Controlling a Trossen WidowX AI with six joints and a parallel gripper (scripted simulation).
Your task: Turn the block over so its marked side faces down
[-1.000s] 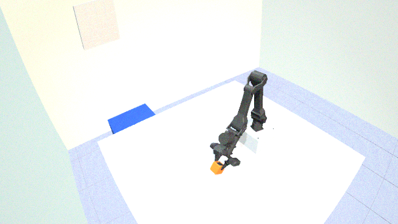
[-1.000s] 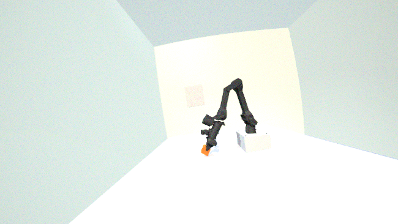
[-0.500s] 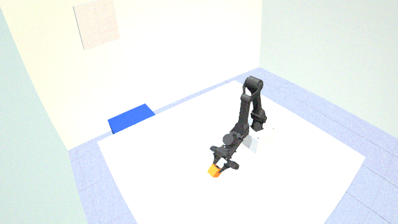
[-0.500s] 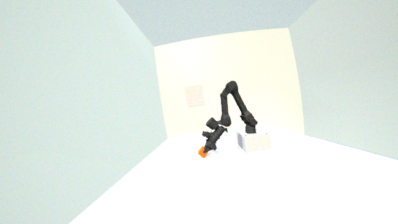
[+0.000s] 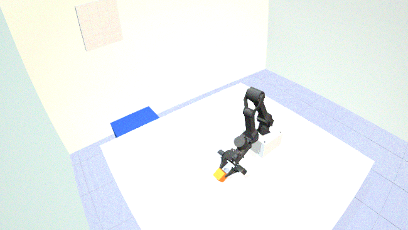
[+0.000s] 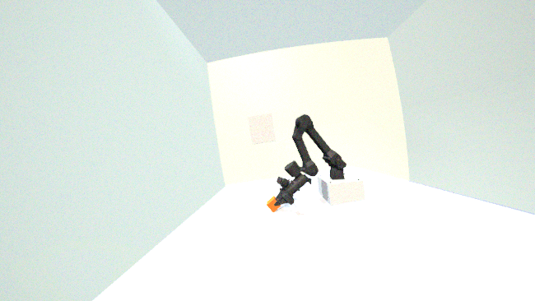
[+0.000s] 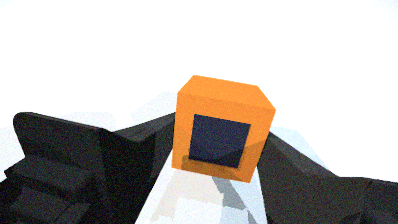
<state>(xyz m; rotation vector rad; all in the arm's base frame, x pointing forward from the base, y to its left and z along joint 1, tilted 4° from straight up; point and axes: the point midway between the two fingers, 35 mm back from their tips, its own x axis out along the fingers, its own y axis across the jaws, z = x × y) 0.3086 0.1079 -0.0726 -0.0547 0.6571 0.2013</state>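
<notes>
The block lies 10 mm behind my gripper tip.
</notes>
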